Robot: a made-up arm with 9 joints.
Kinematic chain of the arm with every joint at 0, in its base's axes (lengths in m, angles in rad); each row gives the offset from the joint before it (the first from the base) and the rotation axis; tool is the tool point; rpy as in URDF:
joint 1: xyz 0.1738 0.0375 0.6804 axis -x
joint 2: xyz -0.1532 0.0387 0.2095 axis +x
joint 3: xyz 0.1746 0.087 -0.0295 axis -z
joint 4: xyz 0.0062 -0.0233 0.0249 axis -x
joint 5: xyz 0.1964 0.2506 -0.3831 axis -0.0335 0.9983 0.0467
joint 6: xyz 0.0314 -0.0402 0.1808 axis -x
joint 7: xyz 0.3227 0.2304 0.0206 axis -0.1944 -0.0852 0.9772
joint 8: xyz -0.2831 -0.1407 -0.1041 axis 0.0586 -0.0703 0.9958
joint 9: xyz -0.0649 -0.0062 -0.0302 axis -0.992 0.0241 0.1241
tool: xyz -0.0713 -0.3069 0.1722 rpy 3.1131 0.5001 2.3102
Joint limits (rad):
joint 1: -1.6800..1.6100
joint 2: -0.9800..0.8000
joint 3: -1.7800..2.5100
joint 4: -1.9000..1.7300
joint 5: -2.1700..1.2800
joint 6: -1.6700..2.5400
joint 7: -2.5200..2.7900
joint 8: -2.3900..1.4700
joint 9: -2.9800..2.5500
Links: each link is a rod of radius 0.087 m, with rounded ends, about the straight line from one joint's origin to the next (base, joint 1, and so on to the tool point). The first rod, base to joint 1, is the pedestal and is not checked.
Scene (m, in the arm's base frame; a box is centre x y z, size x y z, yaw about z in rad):
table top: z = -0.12
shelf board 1: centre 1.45 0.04 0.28 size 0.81 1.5 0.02 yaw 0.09
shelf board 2: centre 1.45 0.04 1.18 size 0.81 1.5 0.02 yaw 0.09
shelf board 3: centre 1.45 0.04 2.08 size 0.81 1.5 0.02 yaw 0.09
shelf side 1: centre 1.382 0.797 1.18 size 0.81 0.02 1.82 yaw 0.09
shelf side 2: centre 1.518 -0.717 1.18 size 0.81 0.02 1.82 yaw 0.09
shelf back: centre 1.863 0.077 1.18 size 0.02 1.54 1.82 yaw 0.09
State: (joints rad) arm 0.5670 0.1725 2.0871 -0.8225 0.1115 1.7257 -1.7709 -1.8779 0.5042
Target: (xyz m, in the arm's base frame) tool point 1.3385 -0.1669 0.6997
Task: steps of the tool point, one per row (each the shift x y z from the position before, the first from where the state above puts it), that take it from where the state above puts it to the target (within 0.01 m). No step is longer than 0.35 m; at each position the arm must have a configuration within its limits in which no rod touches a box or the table.
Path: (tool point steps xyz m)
1: 0.2520 0.1000 -0.0737
2: 0.2225 0.1755 -0.0830
3: 0.1706 0.2437 -0.0805

